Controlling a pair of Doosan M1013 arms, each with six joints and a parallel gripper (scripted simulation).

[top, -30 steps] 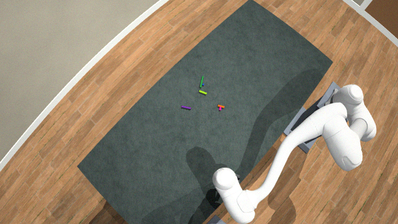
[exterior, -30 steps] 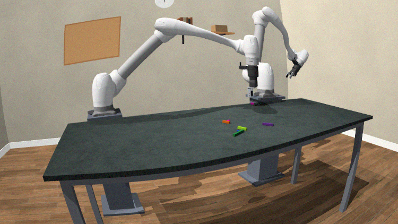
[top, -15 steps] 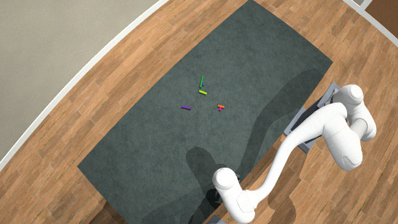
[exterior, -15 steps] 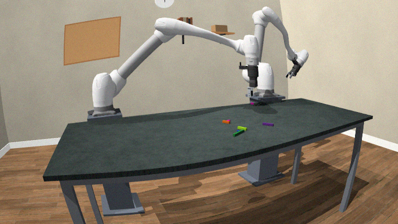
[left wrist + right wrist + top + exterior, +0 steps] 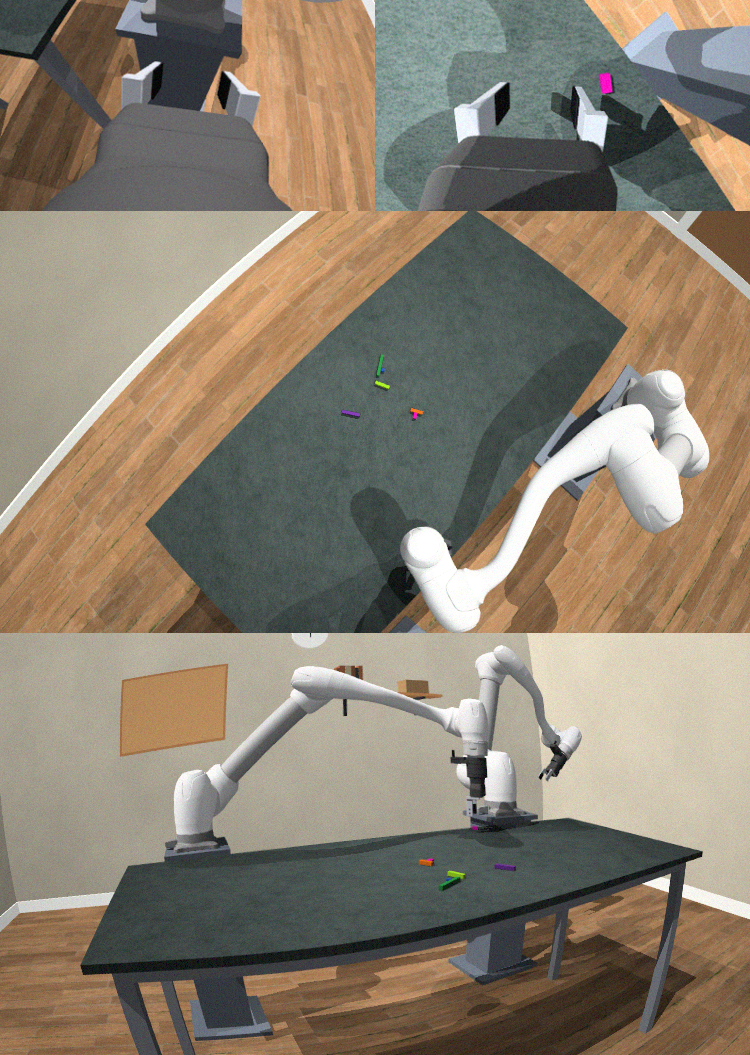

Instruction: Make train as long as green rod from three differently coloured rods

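Note:
My right gripper is now 510 mm short of the green rod, 400 mm to the left of it and 70 mm above it. The rest, counted from my right hand: orange rod (310 mm ahead, 350 mm to the right, 70 mm below); then purple rod (470 mm ahead, 210 mm to the right, 70 mm below); then lime rod (450 mm ahead, 350 mm to the right, 70 mm below).

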